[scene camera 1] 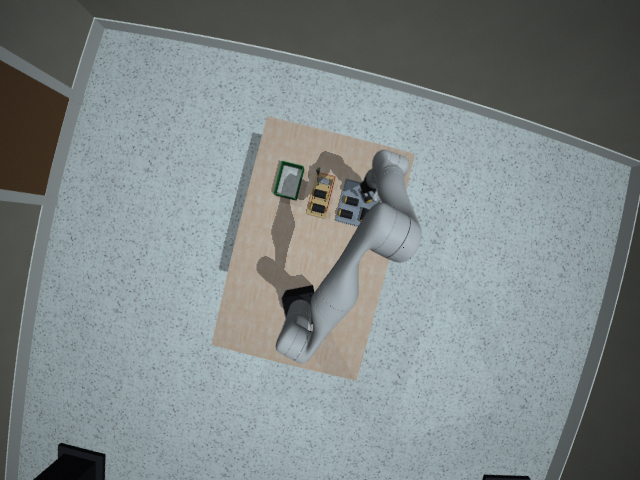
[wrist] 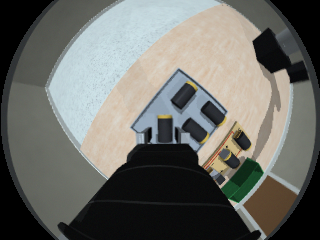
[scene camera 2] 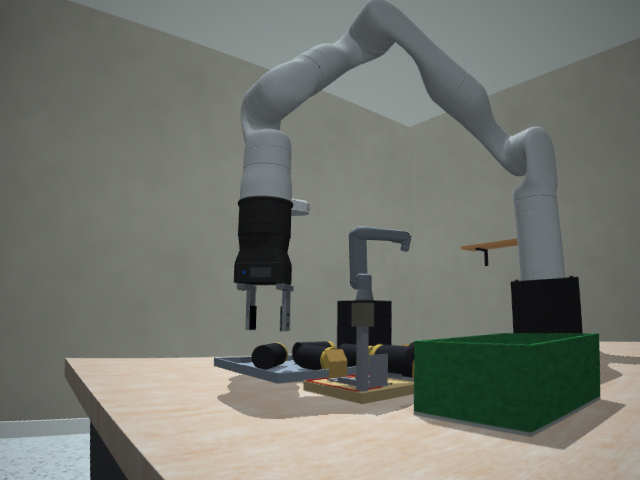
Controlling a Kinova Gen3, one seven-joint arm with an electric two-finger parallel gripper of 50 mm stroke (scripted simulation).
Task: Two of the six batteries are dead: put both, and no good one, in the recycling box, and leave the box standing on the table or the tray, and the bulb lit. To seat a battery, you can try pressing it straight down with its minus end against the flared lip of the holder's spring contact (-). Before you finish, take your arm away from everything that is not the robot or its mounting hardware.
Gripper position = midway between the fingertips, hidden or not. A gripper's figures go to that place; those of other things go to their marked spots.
My gripper (wrist: 163,132) is 0.18 m from the lens. A green recycling box (wrist: 232,187): 0.39 m from the lens. A grey tray (wrist: 160,104) is 0.23 m from the lens. The marked spots on the green recycling box and the grey tray are 0.36 m apart.
